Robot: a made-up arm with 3 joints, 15 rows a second.
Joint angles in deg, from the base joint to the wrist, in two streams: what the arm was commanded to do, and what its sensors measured. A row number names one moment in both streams.
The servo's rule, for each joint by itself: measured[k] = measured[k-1] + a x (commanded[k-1-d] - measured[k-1]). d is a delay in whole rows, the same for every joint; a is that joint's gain. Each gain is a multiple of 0.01, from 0.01 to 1. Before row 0 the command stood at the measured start. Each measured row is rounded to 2 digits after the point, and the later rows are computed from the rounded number. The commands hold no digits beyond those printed.
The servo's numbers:
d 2
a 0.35 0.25 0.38
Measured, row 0: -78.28, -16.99, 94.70
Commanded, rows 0 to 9: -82.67, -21.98, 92.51; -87.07, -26.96, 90.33; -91.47, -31.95, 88.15; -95.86, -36.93, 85.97; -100.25, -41.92, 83.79; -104.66, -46.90, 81.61; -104.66, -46.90, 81.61; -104.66, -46.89, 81.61; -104.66, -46.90, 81.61; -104.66, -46.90, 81.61
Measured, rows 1 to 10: -78.28, -16.99, 94.70; -78.28, -16.99, 94.70; -79.82, -18.24, 93.87; -82.36, -20.42, 92.52; -85.55, -23.30, 90.86; -89.16, -26.71, 89.00; -93.04, -30.51, 87.02; -97.11, -34.61, 84.96; -99.75, -37.68, 83.69; -101.47, -39.98, 82.90
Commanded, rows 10 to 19: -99.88, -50.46, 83.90; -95.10, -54.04, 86.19; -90.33, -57.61, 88.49; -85.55, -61.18, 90.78; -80.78, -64.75, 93.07; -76.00, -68.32, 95.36; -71.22, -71.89, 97.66; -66.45, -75.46, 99.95; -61.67, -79.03, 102.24; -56.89, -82.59, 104.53
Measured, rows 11 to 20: -102.59, -41.71, 82.41; -103.31, -43.01, 82.11; -102.11, -44.87, 82.79; -99.66, -47.16, 84.08; -96.39, -49.77, 85.76; -92.60, -52.62, 87.67; -88.46, -55.65, 89.72; -84.10, -58.82, 91.86; -79.59, -62.09, 94.06; -74.99, -65.43, 96.30
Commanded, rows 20 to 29: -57.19, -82.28, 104.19; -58.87, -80.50, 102.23; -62.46, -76.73, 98.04; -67.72, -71.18, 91.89; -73.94, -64.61, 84.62; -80.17, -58.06, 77.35; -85.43, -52.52, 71.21; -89.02, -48.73, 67.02; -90.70, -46.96, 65.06; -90.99, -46.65, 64.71
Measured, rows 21 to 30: -70.33, -68.83, 98.56; -65.63, -72.27, 100.83; -62.68, -74.77, 102.11; -61.35, -76.20, 102.16; -61.74, -76.33, 100.59; -63.83, -75.04, 97.28; -67.37, -72.43, 92.47; -71.85, -68.84, 86.72; -76.60, -64.76, 80.83; -80.95, -60.75, 75.58
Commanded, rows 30 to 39: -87.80, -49.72, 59.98; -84.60, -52.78, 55.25; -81.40, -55.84, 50.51; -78.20, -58.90, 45.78; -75.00, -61.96, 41.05; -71.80, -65.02, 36.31; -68.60, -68.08, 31.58; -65.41, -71.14, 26.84; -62.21, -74.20, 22.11; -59.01, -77.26, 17.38
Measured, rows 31 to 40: -84.36, -57.30, 71.58; -86.68, -54.64, 68.97; -87.07, -53.41, 65.55; -86.21, -53.25, 61.64; -84.53, -53.90, 57.41; -82.31, -55.15, 52.99; -79.75, -56.85, 48.45; -76.97, -58.89, 43.84; -74.04, -61.19, 39.18; -71.02, -63.68, 34.49
